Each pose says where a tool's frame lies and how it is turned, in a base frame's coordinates. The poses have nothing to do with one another.
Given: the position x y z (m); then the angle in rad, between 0 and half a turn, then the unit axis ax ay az.
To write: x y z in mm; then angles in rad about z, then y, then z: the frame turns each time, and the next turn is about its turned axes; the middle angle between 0 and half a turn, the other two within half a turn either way. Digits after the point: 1 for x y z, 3 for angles.
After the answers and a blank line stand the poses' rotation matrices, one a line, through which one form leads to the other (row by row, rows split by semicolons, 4 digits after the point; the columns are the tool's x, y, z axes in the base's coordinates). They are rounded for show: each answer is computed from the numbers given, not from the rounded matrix.
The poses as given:
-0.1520 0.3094 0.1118 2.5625 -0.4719 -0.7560 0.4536
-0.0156 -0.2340 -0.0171 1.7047 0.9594 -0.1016 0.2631
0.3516 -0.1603 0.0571 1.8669 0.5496 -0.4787 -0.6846
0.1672 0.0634 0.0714 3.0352 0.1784 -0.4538 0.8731
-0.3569 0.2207 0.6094 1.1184 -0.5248 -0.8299 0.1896
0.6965 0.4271 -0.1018 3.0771 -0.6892 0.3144 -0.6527
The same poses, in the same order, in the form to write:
-152.0 309.4 111.8 -2.710 2.048 -1.594
-15.6 -234.0 -17.1 -1.384 1.626 1.969
351.6 -160.3 57.1 -3.034 1.252 1.541
167.2 63.4 71.4 -1.257 1.017 -2.006
-356.9 220.7 609.4 2.696 1.096 -2.460
696.5 427.1 -101.8 -0.379 1.718 -2.664

-0.4279 0.4071 -0.8070; 0.9036 0.2130 -0.3717; 0.0205 -0.8882 -0.4590
0.9098 -0.3712 0.1854; 0.1503 -0.1218 -0.9811; 0.3868 0.9205 -0.0550
0.0984 0.3149 -0.9440; -0.9947 0.0043 -0.1023; -0.0282 0.9491 0.3137
-0.9309 -0.2542 0.2624; -0.0687 -0.5837 -0.8091; 0.3588 -0.7712 0.5259
0.5921 0.0746 -0.8024; 0.4156 0.8248 0.3834; 0.6904 -0.5605 0.4574
-0.0488 -0.3909 0.9191; -0.4750 -0.8004 -0.3656; 0.8786 -0.4545 -0.1467

